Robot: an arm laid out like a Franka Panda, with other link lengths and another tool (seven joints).
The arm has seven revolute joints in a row. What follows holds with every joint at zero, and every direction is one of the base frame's. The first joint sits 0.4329 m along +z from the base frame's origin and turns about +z. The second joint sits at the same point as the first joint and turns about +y. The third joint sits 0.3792 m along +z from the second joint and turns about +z. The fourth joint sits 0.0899 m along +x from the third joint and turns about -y. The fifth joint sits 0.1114 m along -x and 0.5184 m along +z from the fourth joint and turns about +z. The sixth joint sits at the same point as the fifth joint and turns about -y. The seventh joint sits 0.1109 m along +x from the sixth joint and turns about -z. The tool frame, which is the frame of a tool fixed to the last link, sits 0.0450 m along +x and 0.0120 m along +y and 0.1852 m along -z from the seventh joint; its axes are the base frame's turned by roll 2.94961, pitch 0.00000 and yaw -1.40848 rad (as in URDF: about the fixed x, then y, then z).
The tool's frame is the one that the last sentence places.
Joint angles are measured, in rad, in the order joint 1, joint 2, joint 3, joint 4, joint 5, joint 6, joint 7. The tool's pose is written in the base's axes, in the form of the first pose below.
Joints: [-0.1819, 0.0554, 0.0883, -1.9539, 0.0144, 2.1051, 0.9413]
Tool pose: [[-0.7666 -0.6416 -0.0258 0.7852], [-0.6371 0.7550 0.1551 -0.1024], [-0.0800 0.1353 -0.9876 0.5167], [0 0 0 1]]
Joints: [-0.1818, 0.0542, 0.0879, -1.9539, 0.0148, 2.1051, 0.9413]
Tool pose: [[-0.7668 -0.6414 -0.0245 0.7851], [-0.6367 0.7553 0.1552 -0.1026], [-0.0811 0.1347 -0.9876 0.5176], [0 0 0 1]]
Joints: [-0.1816, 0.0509, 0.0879, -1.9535, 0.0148, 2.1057, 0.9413]
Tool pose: [[-0.7664 -0.6421 -0.0204 0.7850], [-0.6369 0.7553 0.1546 -0.1024], [-0.0839 0.1314 -0.9878 0.5206], [0 0 0 1]]
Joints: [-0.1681, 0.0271, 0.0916, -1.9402, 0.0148, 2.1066, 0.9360]
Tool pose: [[-0.7483 -0.6632 0.0135 0.7882], [-0.6544 0.7414 0.1487 -0.0887], [-0.1086 0.1025 -0.9888 0.5487], [0 0 0 1]]
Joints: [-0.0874, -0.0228, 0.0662, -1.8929, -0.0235, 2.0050, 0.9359]
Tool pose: [[-0.7025 -0.7116 -0.0018 0.7796], [-0.7075 0.6982 0.1096 -0.0479], [-0.0767 0.0783 -0.9940 0.6046], [0 0 0 1]]
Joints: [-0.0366, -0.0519, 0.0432, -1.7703, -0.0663, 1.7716, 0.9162]
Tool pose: [[-0.6715 -0.7357 -0.0881 0.7573], [-0.7409 0.6688 0.0619 -0.0329], [0.0134 0.1069 -0.9942 0.6754], [0 0 0 1]]
